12 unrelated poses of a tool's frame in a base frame.
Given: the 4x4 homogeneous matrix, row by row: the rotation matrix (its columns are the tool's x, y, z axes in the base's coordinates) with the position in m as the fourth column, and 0 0 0 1 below. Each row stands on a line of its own.
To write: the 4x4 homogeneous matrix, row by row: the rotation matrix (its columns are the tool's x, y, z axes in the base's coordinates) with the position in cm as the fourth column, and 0 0 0 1 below. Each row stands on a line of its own. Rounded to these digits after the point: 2 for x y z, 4 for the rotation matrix.
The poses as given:
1:
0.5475 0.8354 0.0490 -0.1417
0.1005 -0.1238 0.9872 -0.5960
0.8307 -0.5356 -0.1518 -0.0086
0 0 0 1
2:
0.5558 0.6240 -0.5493 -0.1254
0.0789 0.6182 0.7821 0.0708
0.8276 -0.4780 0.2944 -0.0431
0 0 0 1
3:
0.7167 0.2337 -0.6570 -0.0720
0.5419 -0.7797 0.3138 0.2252
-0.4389 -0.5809 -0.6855 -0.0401
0 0 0 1
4:
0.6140 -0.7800 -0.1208 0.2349
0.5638 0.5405 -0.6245 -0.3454
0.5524 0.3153 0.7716 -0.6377
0 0 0 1
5:
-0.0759 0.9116 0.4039 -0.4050
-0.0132 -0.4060 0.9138 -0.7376
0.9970 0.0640 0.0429 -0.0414
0 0 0 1
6:
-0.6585 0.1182 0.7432 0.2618
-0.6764 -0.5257 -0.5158 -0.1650
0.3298 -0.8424 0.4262 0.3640
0 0 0 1
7:
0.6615 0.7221 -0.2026 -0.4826
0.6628 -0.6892 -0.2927 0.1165
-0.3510 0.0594 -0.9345 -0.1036
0 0 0 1
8:
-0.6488 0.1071 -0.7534 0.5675
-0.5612 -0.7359 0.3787 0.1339
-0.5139 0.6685 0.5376 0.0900
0 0 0 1
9:
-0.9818 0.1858 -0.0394 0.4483
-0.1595 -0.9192 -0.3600 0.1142
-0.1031 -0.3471 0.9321 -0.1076
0 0 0 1
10:
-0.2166 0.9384 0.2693 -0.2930
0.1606 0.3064 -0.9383 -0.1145
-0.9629 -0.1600 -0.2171 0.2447
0 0 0 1
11:
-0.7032 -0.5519 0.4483 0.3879
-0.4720 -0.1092 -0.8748 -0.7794
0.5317 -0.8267 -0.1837 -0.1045
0 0 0 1
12:
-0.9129 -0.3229 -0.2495 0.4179
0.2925 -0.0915 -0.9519 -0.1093
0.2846 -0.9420 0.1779 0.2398
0 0 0 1
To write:
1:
0.5475 0.8354 0.0490 -14.17
0.1005 -0.1238 0.9872 -59.60
0.8307 -0.5356 -0.1518 -0.86
0 0 0 1

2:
0.5558 0.6240 -0.5493 -12.54
0.0789 0.6182 0.7821 7.08
0.8276 -0.4780 0.2944 -4.31
0 0 0 1

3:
0.7167 0.2337 -0.6570 -7.20
0.5419 -0.7797 0.3138 22.52
-0.4389 -0.5809 -0.6855 -4.01
0 0 0 1

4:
0.6140 -0.7800 -0.1208 23.49
0.5638 0.5405 -0.6245 -34.54
0.5524 0.3153 0.7716 -63.77
0 0 0 1

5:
-0.0759 0.9116 0.4039 -40.50
-0.0132 -0.4060 0.9138 -73.76
0.9970 0.0640 0.0429 -4.14
0 0 0 1

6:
-0.6585 0.1182 0.7432 26.18
-0.6764 -0.5257 -0.5158 -16.50
0.3298 -0.8424 0.4262 36.40
0 0 0 1

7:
0.6615 0.7221 -0.2026 -48.26
0.6628 -0.6892 -0.2927 11.65
-0.3510 0.0594 -0.9345 -10.36
0 0 0 1

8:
-0.6488 0.1071 -0.7534 56.75
-0.5612 -0.7359 0.3787 13.39
-0.5139 0.6685 0.5376 9.00
0 0 0 1

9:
-0.9818 0.1858 -0.0394 44.83
-0.1595 -0.9192 -0.3600 11.42
-0.1031 -0.3471 0.9321 -10.76
0 0 0 1

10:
-0.2166 0.9384 0.2693 -29.30
0.1606 0.3064 -0.9383 -11.45
-0.9629 -0.1600 -0.2171 24.47
0 0 0 1

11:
-0.7032 -0.5519 0.4483 38.79
-0.4720 -0.1092 -0.8748 -77.94
0.5317 -0.8267 -0.1837 -10.45
0 0 0 1

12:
-0.9129 -0.3229 -0.2495 41.79
0.2925 -0.0915 -0.9519 -10.93
0.2846 -0.9420 0.1779 23.98
0 0 0 1

